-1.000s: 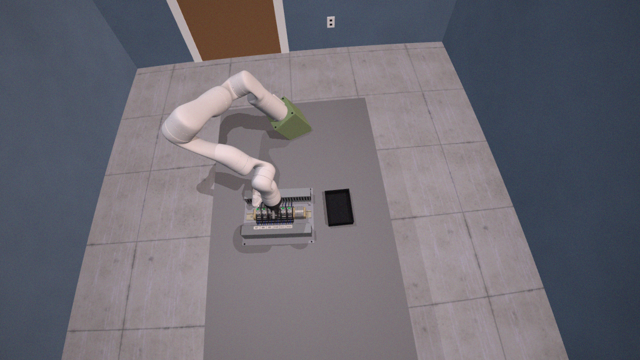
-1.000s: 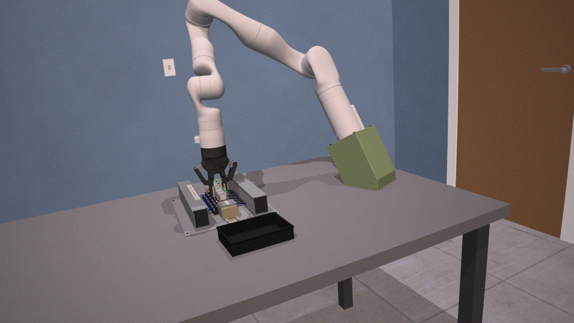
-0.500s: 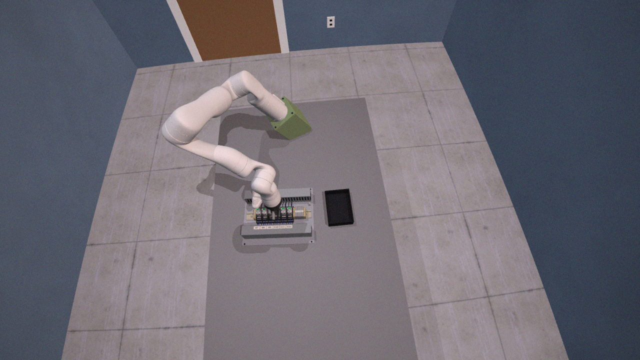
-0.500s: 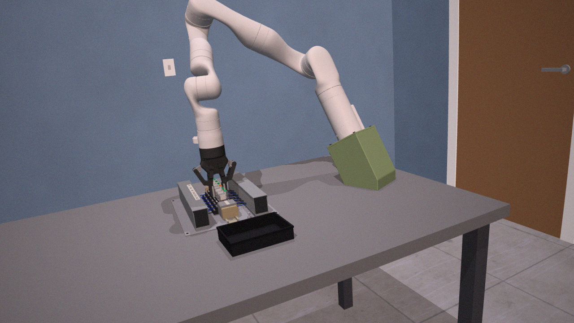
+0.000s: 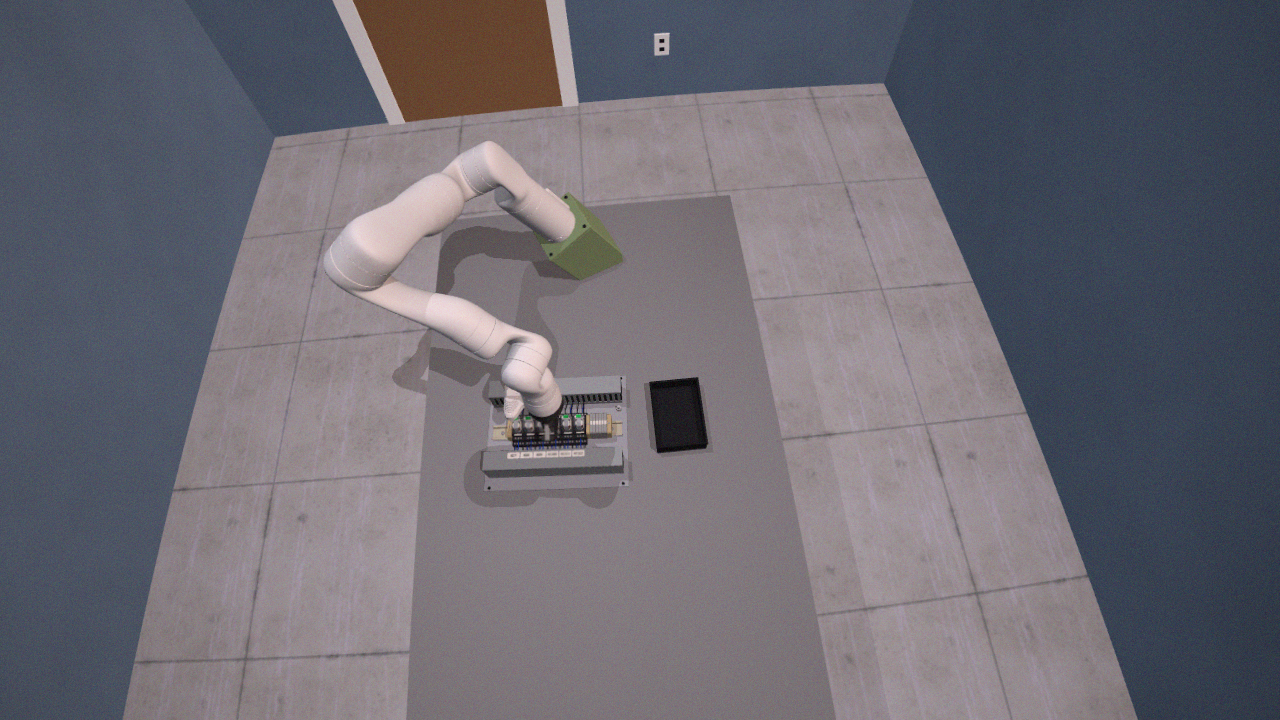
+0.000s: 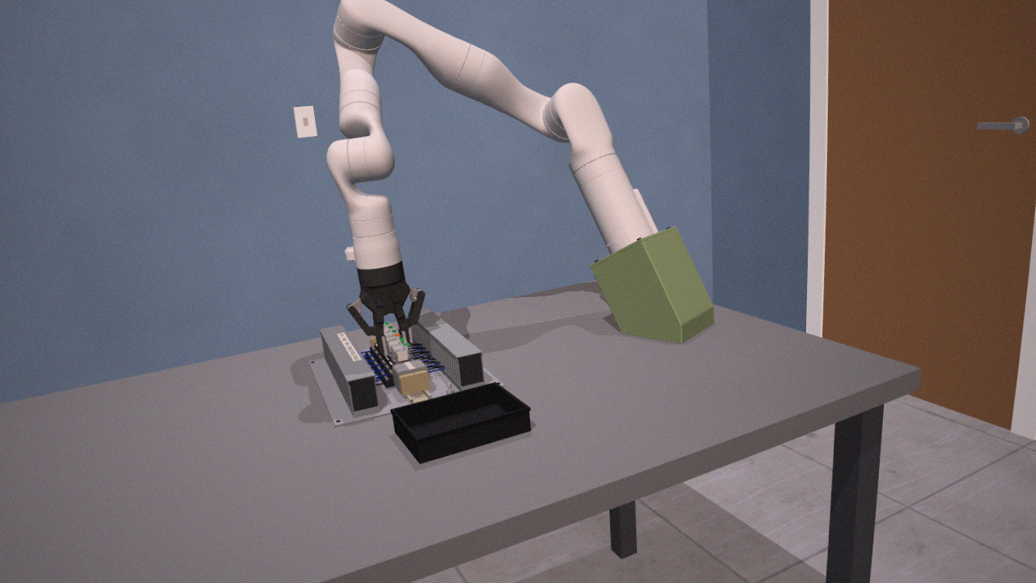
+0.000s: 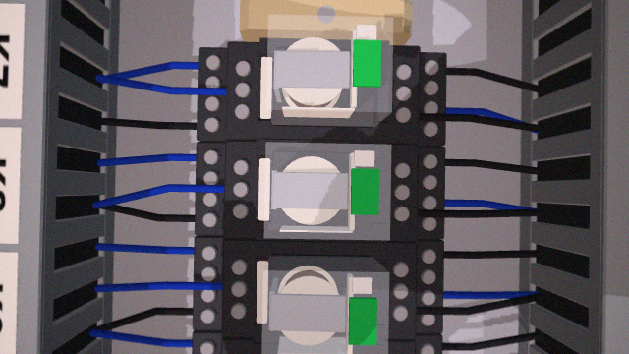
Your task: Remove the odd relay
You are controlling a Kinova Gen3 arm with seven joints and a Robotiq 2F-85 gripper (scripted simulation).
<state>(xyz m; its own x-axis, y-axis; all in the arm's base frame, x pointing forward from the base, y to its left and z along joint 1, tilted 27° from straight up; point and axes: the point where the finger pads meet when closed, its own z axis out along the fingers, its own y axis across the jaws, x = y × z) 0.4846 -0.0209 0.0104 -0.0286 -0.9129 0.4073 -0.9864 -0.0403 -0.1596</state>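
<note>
Now: the relay 10 mm below my hand. Also, from my hand: black parts tray: 20 mm behind, 280 mm to the left, 40 mm below; then relay panel: 20 mm below.
</note>
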